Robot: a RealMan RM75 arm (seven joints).
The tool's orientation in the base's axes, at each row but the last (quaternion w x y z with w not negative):
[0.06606, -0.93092, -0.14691, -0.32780]
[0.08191, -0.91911, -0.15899, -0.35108]
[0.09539, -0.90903, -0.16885, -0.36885]
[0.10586, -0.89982, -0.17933, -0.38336]
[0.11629, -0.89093, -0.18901, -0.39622]
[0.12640, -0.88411, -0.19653, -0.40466]
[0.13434, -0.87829, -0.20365, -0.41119]
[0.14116, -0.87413, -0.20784, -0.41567]
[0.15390, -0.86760, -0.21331, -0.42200]
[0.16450, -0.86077, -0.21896, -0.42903]
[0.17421, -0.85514, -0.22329, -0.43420]
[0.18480, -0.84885, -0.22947, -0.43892]
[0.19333, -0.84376, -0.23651, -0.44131]
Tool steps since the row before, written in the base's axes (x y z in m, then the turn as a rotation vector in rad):
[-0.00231, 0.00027, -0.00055, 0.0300, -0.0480, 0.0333]
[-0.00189, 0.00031, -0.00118, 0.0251, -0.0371, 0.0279]
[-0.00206, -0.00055, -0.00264, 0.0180, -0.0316, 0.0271]
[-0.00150, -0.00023, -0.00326, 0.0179, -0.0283, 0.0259]
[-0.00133, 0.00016, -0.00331, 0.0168, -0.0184, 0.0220]
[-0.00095, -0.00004, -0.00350, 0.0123, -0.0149, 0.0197]
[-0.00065, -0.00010, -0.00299, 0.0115, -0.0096, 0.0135]
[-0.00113, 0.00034, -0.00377, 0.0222, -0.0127, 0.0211]
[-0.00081, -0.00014, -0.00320, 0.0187, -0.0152, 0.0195]
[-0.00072, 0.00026, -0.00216, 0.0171, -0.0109, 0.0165]
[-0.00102, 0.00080, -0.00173, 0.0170, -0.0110, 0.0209]
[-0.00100, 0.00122, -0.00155, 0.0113, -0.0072, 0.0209]
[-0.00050, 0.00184, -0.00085, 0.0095, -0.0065, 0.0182]
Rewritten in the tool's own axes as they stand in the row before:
[-0.00200, -0.00097, -0.00088, 0.0322, 0.0541, -0.0187]
[-0.00205, -0.00091, -0.00022, 0.0277, 0.0424, -0.0148]
[-0.00337, -0.00014, 0.00039, 0.0236, 0.0347, -0.0172]
[-0.00339, -0.00022, 0.00118, 0.0235, 0.0317, -0.0153]
[-0.00326, -0.00052, 0.00136, 0.0223, 0.0225, -0.0099]
[-0.00325, -0.00017, 0.00159, 0.0187, 0.0175, -0.0101]
[-0.00272, -0.00001, 0.00140, 0.0148, 0.0129, -0.0046]
[-0.00352, -0.00056, 0.00170, 0.0261, 0.0202, -0.0035]
[-0.00303, -0.00001, 0.00131, 0.0222, 0.0208, -0.0060]
[-0.00208, -0.00039, 0.00089, 0.0200, 0.0166, -0.0033]
[-0.00177, -0.00104, 0.00069, 0.0235, 0.0161, -0.0059]
[-0.00152, -0.00139, 0.00082, 0.0215, 0.0098, -0.0077]
[-0.00054, -0.00168, 0.00111, 0.0185, 0.0086, -0.0070]

